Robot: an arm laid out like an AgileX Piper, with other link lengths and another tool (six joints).
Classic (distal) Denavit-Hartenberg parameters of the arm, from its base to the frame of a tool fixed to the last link. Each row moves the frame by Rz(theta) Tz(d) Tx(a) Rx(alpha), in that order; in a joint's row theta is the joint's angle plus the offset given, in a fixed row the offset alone. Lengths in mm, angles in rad.
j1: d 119.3, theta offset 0, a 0, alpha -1.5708
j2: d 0, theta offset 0.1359, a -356.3, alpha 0
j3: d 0, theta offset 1.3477, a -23.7, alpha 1.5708
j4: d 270.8, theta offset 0, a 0, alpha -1.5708
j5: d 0, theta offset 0, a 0, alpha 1.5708
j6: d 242.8, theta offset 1.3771, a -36, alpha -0.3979
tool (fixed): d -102.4, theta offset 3.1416, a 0, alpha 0
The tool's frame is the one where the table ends.
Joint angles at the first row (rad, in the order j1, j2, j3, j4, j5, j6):
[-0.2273 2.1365 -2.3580 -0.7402 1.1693 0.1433]
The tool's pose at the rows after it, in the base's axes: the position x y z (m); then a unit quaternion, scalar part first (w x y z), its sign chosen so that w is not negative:
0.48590 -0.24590 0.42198 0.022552 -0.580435 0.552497 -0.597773
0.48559 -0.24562 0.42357 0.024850 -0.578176 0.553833 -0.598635
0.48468 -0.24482 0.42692 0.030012 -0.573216 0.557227 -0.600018
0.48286 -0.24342 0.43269 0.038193 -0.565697 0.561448 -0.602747
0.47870 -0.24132 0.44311 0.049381 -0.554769 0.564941 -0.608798
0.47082 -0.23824 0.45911 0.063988 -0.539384 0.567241 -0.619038
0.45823 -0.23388 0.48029 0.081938 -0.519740 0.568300 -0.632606
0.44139 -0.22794 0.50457 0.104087 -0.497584 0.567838 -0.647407
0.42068 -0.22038 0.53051 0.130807 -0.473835 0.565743 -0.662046
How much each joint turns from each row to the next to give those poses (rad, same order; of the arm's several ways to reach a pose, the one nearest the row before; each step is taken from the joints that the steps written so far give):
[0.0000 0.0001 -0.0030 0.0006 0.0014 -0.0006]
[-0.0002 0.0014 -0.0105 0.0044 0.0046 -0.0007]
[-0.0002 0.0027 -0.0226 0.0104 0.0111 -0.0013]
[-0.0003 0.0019 -0.0322 0.0147 0.0152 -0.0017]
[-0.0003 -0.0036 -0.0395 0.0162 0.0169 -0.0019]
[-0.0002 -0.0139 -0.0413 0.0159 0.0162 0.0008]
[-0.0002 -0.0271 -0.0374 0.0155 0.0145 0.0047]
[0.0000 -0.0410 -0.0265 0.0185 0.0097 0.0087]
[0.0000 -0.0538 -0.0144 0.0238 0.0045 0.0120]

